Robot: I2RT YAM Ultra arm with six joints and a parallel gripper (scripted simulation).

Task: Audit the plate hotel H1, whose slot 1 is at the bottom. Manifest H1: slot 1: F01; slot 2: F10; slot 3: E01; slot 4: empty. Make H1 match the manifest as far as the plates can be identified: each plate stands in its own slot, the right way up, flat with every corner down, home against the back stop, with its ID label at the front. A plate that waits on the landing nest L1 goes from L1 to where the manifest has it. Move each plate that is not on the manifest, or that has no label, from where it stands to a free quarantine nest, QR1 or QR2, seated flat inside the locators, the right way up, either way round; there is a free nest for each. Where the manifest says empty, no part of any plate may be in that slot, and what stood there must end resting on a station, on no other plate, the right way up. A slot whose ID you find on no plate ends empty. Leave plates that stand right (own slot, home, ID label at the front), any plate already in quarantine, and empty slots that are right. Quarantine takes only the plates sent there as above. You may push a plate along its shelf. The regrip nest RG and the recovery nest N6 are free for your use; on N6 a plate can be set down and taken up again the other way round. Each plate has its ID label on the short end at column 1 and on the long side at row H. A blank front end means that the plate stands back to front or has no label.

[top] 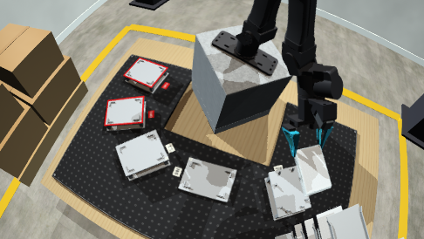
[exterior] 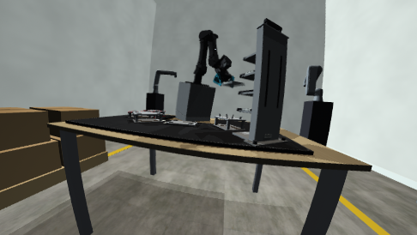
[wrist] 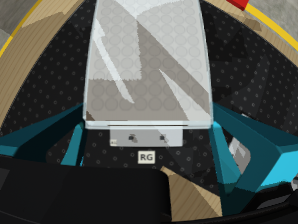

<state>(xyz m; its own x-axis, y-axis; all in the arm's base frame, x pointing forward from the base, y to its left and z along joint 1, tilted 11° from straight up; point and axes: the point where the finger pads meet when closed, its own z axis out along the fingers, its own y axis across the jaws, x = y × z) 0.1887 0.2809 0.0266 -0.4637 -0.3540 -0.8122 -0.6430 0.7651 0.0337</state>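
My gripper is now 40 mm short of the white plate and 40 mm to the right of it. From my hand the other things lie so: grey regrip nest: 40 mm ahead, 40 mm to the left, 200 mm below; plate hotel H1: 240 mm ahead, 210 mm to the left, 40 mm below; RG tag: 40 mm behind, 30 mm to the right, 250 mm below.
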